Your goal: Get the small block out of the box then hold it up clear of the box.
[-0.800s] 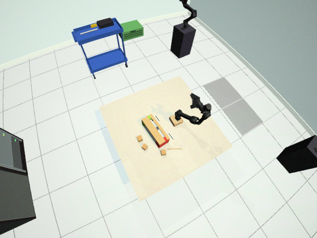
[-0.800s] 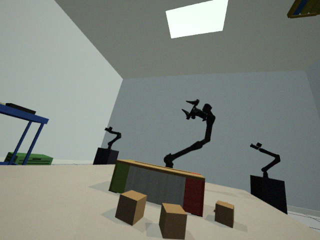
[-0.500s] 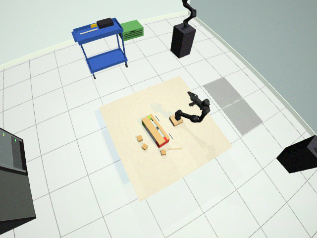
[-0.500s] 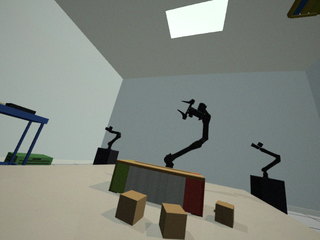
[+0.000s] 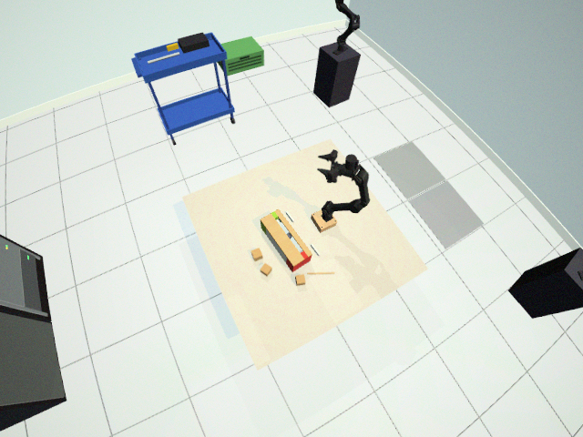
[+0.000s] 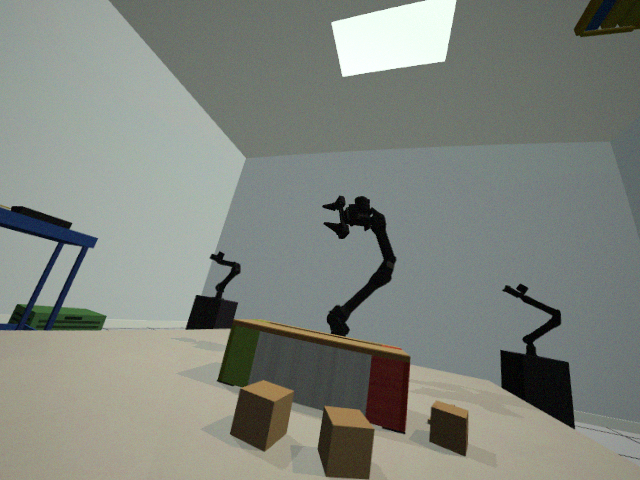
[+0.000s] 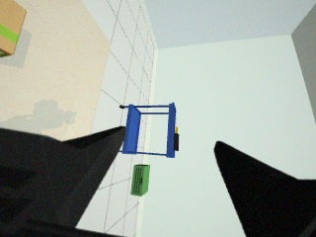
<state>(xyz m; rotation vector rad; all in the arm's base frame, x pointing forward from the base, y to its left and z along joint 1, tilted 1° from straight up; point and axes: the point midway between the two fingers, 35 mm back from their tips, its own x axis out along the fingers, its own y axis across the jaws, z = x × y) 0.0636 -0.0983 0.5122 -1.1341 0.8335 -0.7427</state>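
Now: gripper tip 50 cm above the box, 23 cm short of it and 12 cm to the right of it.
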